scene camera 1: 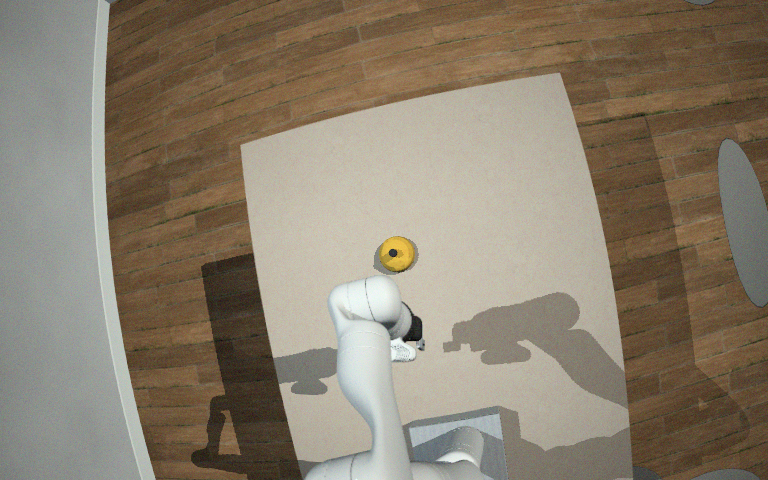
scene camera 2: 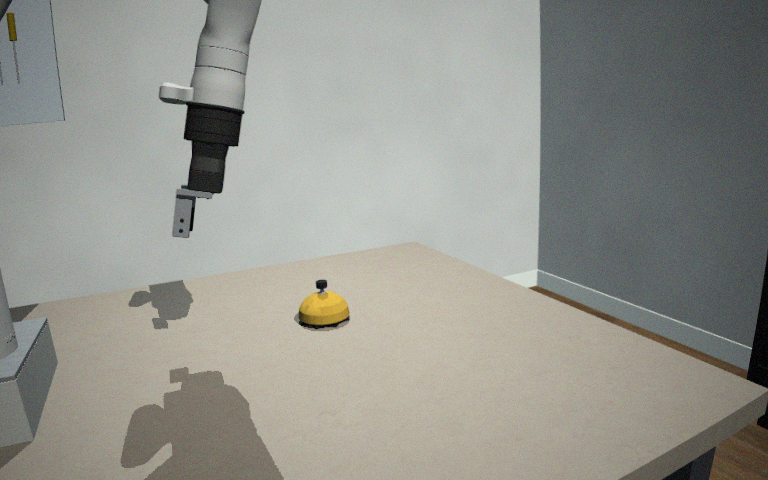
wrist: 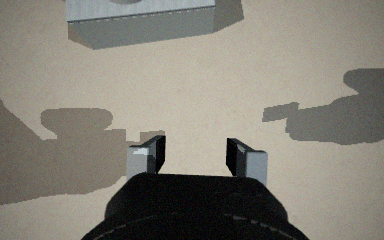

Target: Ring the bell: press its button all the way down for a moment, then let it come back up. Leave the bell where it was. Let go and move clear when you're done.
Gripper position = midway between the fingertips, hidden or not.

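There is a yellow dome bell (scene camera 2: 321,309), and I find the bell again (scene camera 1: 405,256), though in the wrist view it is out of frame. My gripper (scene camera 2: 182,233) is in the scene too, and the wrist view also shows the gripper (wrist: 195,149).
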